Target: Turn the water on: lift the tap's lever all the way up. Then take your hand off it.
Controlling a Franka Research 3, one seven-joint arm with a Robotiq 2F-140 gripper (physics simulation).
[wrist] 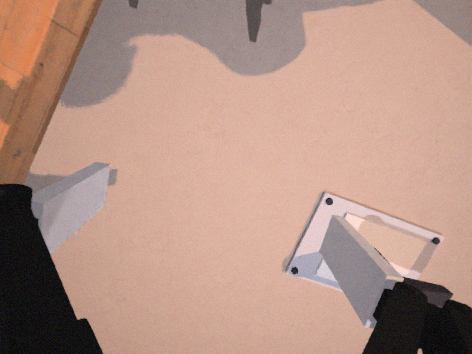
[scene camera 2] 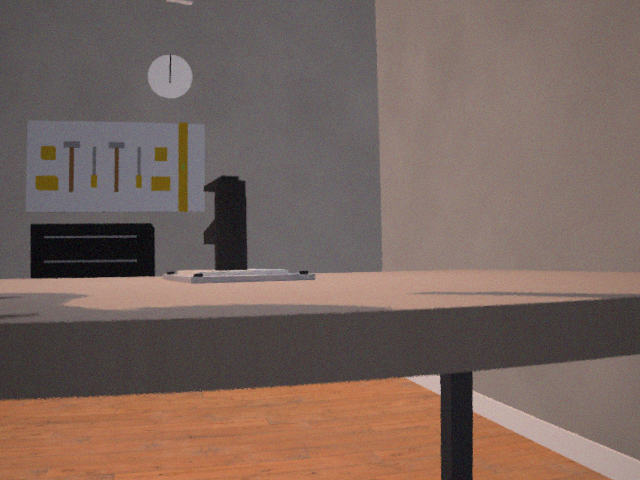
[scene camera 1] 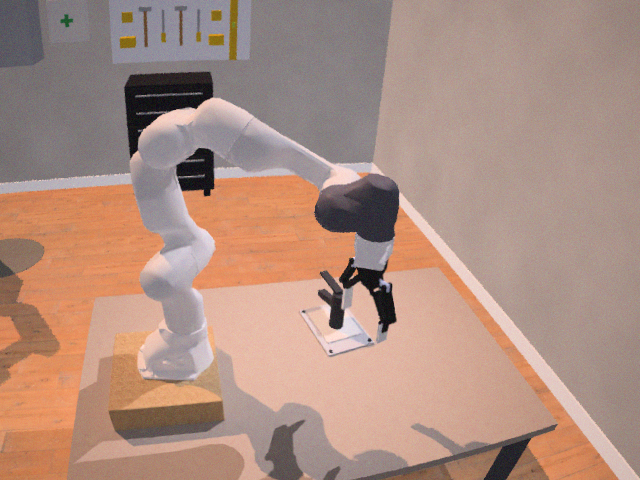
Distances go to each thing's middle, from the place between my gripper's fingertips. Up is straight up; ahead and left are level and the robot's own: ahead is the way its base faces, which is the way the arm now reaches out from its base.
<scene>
The white base plate (scene camera 2: 303, 275) lies 320 mm to the left of my hand, 300 mm below it and 60 mm ahead of it.
</scene>
